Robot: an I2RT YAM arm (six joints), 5 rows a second.
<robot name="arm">
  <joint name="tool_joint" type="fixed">
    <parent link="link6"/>
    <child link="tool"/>
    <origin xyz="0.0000 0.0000 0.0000" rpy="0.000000 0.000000 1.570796"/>
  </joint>
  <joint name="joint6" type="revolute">
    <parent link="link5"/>
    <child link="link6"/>
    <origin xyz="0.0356 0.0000 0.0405" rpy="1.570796 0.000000 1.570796"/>
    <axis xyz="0 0 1"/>
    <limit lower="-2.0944" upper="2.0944"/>
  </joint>
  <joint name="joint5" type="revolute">
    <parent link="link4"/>
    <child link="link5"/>
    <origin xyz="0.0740 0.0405 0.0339" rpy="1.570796 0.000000 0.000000"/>
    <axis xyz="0 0 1"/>
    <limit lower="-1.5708" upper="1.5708"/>
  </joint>
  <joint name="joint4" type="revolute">
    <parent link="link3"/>
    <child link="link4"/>
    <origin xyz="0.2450 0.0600 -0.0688" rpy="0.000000 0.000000 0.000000"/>
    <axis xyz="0 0 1"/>
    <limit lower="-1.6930" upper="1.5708"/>
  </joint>
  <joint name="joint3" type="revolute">
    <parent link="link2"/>
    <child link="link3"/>
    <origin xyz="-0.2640 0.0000 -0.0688" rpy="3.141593 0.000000 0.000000"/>
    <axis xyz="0 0 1"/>
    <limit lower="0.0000" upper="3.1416"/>
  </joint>
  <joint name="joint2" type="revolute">
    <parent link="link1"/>
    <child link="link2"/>
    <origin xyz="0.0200 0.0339 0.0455" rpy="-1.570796 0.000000 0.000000"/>
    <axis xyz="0 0 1"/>
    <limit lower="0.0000" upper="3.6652"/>
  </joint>
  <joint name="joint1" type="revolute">
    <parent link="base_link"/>
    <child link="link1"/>
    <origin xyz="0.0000 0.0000 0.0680" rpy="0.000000 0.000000 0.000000"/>
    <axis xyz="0 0 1"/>
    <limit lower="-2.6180" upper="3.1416"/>
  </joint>
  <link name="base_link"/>
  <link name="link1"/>
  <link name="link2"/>
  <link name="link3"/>
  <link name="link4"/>
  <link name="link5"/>
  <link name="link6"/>
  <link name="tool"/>
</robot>
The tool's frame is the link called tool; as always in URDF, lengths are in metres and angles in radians.
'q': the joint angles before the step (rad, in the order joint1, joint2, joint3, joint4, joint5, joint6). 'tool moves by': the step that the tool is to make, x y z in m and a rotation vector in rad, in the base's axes. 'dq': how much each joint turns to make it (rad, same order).
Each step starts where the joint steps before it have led.
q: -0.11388 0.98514 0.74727 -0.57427 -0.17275 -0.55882
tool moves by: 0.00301 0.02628 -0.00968 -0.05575 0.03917 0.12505
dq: 0.13935 0.02648 -0.01424 -0.00009 0.05204 -0.02838
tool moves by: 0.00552 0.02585 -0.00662 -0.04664 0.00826 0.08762
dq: 0.13221 0.04355 -0.00207 0.03348 0.06370 0.00393
